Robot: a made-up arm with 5 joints.
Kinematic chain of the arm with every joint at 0, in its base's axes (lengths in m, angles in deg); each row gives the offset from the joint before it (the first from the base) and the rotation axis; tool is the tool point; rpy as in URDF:
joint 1: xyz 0 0 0.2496 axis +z
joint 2: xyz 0 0 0 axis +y
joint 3: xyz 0.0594 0 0.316 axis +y
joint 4: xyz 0.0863 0 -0.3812 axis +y
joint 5: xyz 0.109 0 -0.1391 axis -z
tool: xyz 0 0 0 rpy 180 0 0
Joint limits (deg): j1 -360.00..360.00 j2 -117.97..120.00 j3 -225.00..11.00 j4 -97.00..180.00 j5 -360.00..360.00
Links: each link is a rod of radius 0.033 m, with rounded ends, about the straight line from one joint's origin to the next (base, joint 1, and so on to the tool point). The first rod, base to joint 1, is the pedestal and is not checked.
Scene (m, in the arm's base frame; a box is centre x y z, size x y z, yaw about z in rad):
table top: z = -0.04
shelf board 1: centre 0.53 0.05 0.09 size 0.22 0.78 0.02 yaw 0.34
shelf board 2: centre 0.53 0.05 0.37 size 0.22 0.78 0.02 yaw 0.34
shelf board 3: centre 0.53 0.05 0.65 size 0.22 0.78 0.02 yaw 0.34
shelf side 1: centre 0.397 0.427 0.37 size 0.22 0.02 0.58 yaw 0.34
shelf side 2: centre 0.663 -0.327 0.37 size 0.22 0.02 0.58 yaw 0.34
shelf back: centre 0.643 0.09 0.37 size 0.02 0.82 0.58 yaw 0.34
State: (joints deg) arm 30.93 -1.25 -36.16 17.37 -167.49
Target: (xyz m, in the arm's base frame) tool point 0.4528 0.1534 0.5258
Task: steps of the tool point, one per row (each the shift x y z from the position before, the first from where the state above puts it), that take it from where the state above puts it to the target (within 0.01 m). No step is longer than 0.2 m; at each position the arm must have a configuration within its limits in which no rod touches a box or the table.
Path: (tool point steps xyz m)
1: -0.0649 -0.0178 0.0165
2: -0.0626 -0.0226 -0.0002
3: -0.0569 -0.0248 -0.0163
4: 0.0439 -0.0380 0.1509
5: -0.0276 -0.0689 0.1518
6: 0.0547 0.0191 0.0164
7: 0.0646 0.0228 0.0010
8: 0.0704 0.0252 -0.0174

